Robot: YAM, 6 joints.
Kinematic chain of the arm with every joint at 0, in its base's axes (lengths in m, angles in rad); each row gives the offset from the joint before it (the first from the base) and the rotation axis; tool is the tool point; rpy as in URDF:
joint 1: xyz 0 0 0.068 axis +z
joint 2: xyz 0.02 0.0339 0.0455 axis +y
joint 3: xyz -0.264 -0.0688 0 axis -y
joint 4: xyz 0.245 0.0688 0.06 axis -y
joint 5: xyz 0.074 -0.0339 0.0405 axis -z
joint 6: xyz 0.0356 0 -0.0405 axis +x
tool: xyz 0 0 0 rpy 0 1.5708 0
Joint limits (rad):
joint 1: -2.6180..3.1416
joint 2: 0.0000..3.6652
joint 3: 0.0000..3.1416
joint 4: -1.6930..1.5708
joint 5: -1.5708..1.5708
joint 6: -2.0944..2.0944
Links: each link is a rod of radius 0.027 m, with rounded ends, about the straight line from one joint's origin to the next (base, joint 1, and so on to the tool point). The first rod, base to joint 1, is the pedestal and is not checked.
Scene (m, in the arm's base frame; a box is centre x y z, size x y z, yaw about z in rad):
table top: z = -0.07
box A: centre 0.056 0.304 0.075 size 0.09 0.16 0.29 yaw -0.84
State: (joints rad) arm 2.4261 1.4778 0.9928 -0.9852 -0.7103 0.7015
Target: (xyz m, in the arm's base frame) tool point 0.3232 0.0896 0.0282
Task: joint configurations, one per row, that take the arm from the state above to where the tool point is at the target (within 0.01 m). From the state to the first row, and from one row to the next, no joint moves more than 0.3 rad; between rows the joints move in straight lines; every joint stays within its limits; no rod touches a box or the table.
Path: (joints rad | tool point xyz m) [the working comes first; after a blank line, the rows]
Joints at the target: 0.2230 2.2510 1.1774 -0.6933 -0.4633 0.7015
Straight joint move there: touches box A.

1: 2.1337 1.5150 1.0884 -0.7192 -0.6606 0.4171 | -0.1760 0.2380 0.2373
2: 1.8413 1.5523 1.1839 -0.4532 -0.6109 0.1326 | -0.1093 0.3179 0.2697
3: 1.5488 1.5895 1.2795 -0.1871 -0.5611 -0.1518 | -0.0108 0.3684 0.3102
4: 1.2564 1.6267 1.3751 0.0789 -0.5114 -0.4362 | 0.1042 0.3767 0.3562
5: 0.9980 1.7828 1.3257 -0.1142 -0.4994 -0.1518 | 0.2081 0.3541 0.2604
6: 0.7397 1.9389 1.2762 -0.3072 -0.4874 0.1326 | 0.2877 0.2851 0.1694
7: 0.4813 2.0950 1.2268 -0.5003 -0.4754 0.4171 | 0.3270 0.1892 0.0903
8: 0.2230 2.2510 1.1774 -0.6933 -0.4633 0.7015 | 0.3232 0.0896 0.0282

